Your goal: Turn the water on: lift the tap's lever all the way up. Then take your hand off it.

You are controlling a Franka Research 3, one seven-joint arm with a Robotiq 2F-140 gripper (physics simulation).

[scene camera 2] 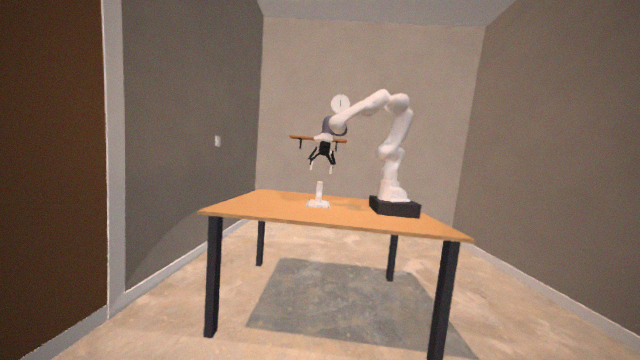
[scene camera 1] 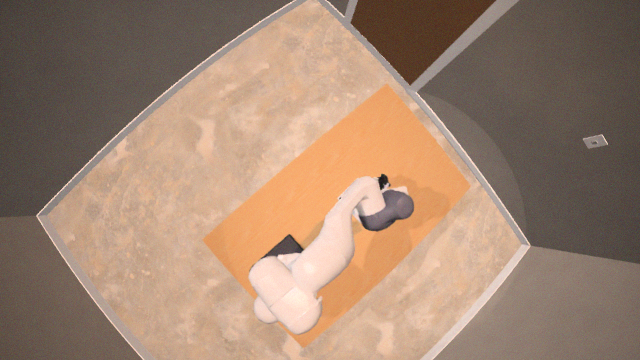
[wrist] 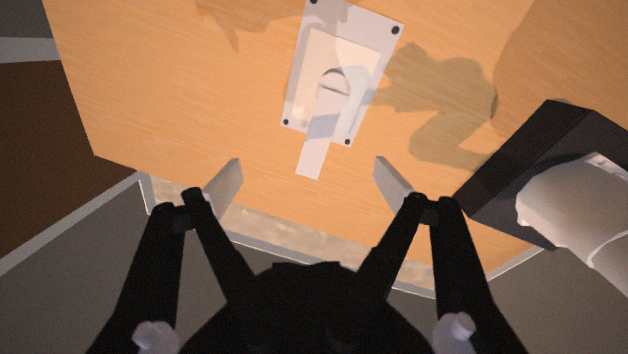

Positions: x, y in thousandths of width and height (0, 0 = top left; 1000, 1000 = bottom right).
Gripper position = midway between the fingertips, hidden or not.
Note:
In view: my gripper (wrist: 491, 476) and a white tap (wrist: 518, 151).

